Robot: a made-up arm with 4 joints. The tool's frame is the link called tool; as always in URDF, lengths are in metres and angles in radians. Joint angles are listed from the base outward.
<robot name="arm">
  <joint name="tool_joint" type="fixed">
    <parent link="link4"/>
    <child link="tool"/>
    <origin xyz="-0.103 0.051 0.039" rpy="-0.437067 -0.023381 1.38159"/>
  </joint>
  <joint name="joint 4" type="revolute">
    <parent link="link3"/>
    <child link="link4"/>
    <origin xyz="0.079 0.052 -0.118"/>
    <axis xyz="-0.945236 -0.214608 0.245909"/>
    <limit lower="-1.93" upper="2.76"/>
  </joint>
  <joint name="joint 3" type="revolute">
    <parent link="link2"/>
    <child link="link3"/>
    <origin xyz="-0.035 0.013 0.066"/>
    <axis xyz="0 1 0"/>
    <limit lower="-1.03" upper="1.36"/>
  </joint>
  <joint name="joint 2" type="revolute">
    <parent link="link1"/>
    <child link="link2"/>
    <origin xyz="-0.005 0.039 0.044"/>
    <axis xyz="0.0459 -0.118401 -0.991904"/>
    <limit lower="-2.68" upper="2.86"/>
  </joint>
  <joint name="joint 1" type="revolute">
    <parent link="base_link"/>
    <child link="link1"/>
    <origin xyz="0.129 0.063 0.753"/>
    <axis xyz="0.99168 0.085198 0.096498"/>
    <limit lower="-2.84" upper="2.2"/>
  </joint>
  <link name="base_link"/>
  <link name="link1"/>
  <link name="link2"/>
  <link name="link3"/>
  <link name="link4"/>
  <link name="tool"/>
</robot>
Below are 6 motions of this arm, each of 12 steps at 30 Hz.
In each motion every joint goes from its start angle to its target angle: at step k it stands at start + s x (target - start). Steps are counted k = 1, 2, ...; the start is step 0. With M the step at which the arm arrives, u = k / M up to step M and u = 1 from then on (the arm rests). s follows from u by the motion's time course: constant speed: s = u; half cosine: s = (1 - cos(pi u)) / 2; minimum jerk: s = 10 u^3 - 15 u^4 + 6 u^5.
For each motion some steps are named. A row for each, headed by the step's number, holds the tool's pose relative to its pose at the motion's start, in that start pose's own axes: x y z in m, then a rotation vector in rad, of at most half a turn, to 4 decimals.
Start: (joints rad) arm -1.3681 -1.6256 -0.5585 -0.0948
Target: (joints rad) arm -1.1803 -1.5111 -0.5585 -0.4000
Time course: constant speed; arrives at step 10
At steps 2, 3, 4, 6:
2: 0.0001 -0.0036 0.0037 -0.0184 -0.0412 -0.0464
3: 0.0000 -0.0054 0.0056 -0.0277 -0.0626 -0.0691
4: -0.0001 -0.0071 0.0076 -0.0371 -0.0846 -0.0916
6: -0.0007 -0.0104 0.0117 -0.0561 -0.1302 -0.1357

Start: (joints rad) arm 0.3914 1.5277 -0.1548 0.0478
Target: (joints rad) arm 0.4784 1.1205 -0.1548 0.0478
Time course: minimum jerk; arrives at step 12
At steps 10, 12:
10: -0.0326 0.0204 0.0283 0.1301 -0.1969 0.3309
12: -0.0341 0.0208 0.0293 0.1349 -0.2047 0.3427

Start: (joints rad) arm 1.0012 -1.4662 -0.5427 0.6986
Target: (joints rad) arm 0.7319 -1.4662 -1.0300 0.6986
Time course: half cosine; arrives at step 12
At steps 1, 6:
1: 0.0003 -0.0005 -0.0009 -0.0031 0.0022 -0.0015
6: 0.0093 -0.0143 -0.0270 -0.0918 0.0632 -0.0399

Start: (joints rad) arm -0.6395 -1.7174 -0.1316 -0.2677
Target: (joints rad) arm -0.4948 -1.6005 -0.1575 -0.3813
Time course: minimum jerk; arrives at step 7
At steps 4, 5, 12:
4: 0.0023 -0.0036 0.0011 -0.0967 -0.0667 -0.0721
5: 0.0029 -0.0049 0.0019 -0.1307 -0.0929 -0.0965
12: 0.0032 -0.0057 0.0025 -0.1528 -0.1106 -0.1120

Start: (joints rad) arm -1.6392 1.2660 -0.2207 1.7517
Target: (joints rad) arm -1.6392 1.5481 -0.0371 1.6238
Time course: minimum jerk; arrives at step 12
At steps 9, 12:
9: -0.0055 -0.0116 0.0212 0.2935 -0.1450 0.0511
12: -0.0062 -0.0138 0.0234 0.3289 -0.1615 0.0539

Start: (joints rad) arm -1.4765 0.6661 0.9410 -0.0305
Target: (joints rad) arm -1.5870 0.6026 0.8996 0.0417
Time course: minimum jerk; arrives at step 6
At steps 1, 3, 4, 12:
1: 0.0001 0.0001 -0.0011 -0.0055 0.0046 0.0018
3: 0.0005 0.0006 -0.0157 -0.0767 0.0661 0.0257
4: 0.0005 0.0004 -0.0248 -0.1204 0.1055 0.0403
12: 0.0003 0.0001 -0.0314 -0.1515 0.1345 0.0507

